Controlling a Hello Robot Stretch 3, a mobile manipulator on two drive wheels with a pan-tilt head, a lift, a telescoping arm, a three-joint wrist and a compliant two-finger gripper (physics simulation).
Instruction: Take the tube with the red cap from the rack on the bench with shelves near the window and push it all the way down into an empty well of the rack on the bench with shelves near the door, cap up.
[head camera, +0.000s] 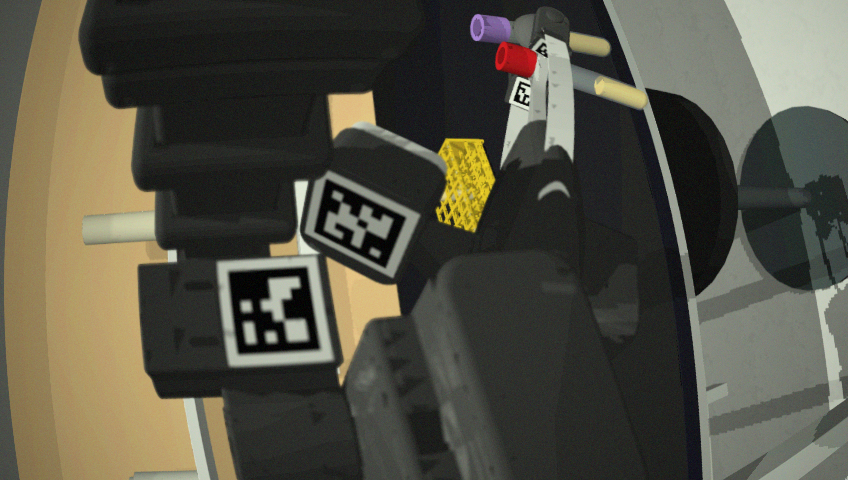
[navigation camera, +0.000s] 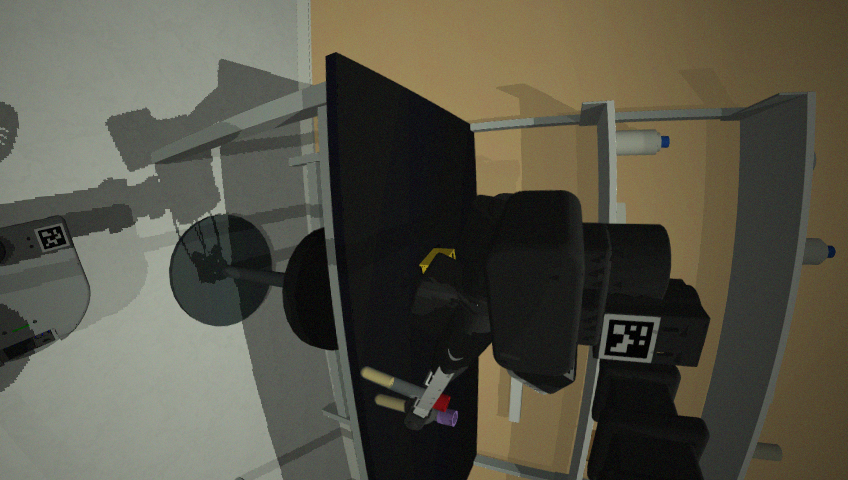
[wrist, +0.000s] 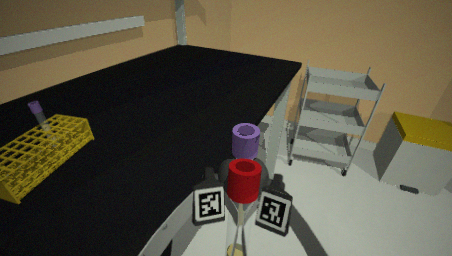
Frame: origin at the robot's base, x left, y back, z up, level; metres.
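Seen in the pictures: gripper, between the fingertips: (head camera: 538, 31) (navigation camera: 418, 411).
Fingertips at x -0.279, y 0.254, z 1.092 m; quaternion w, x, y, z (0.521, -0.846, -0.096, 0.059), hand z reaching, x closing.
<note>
A point is followed by its place in that frame.
My gripper (head camera: 542, 36) {x -0.279, y 0.254, z 1.092 m} (navigation camera: 417, 409) {x -0.279, y 0.254, z 1.092 m} (wrist: 242, 174) {x -0.279, y 0.254, z 1.092 m} is shut on the tube with the red cap (head camera: 516, 59) {x -0.264, y 0.210, z 1.132 m} (navigation camera: 441, 403) {x -0.263, y 0.210, z 1.133 m} (wrist: 244, 186) {x -0.268, y 0.207, z 1.132 m}, held cap up. A tube with a purple cap (head camera: 492, 27) {x -0.271, y 0.242, z 1.135 m} (navigation camera: 447, 417) {x -0.272, y 0.241, z 1.135 m} (wrist: 246, 142) {x -0.276, y 0.239, z 1.138 m} is also at the fingertips, close beside it. Both are above the black bench top (head camera: 416, 65) {x -0.831, y 0.670, z 0.914 m} (navigation camera: 404, 166) {x -0.644, y -0.017, z 0.914 m} (wrist: 175, 90) {x -0.645, y 0.734, z 0.914 m}, near its front edge in the wrist view. A yellow rack (head camera: 467, 184) {x -0.742, y 0.371, z 0.924 m} (navigation camera: 429, 259) {x -0.685, y 0.212, z 0.929 m} (wrist: 7, 189) {x -0.658, y 0.216, z 0.951 m} lies off to the left in the wrist view, apart from the gripper. Another purple-capped tube (wrist: 35, 107) {x -0.724, y 0.344, z 1.027 m} stands in it. My wrist hides much of the rack in the other views.
A black stool (head camera: 690, 190) {x -0.545, y 0.265, z 0.660 m} (navigation camera: 312, 285) {x -0.544, y 0.246, z 0.660 m} is at the bench's front edge. Shelves (navigation camera: 606, 166) {x -0.942, y 0.028, z 1.352 m} with white bottles (navigation camera: 637, 142) {x -1.045, y -0.030, z 1.453 m} stand behind the bench. A grey cart (wrist: 342, 89) {x 0.039, y 1.557, z 0.706 m} and a bin with a yellow lid (wrist: 427, 131) {x 0.706, y 1.709, z 0.450 m} stand beyond the bench.
</note>
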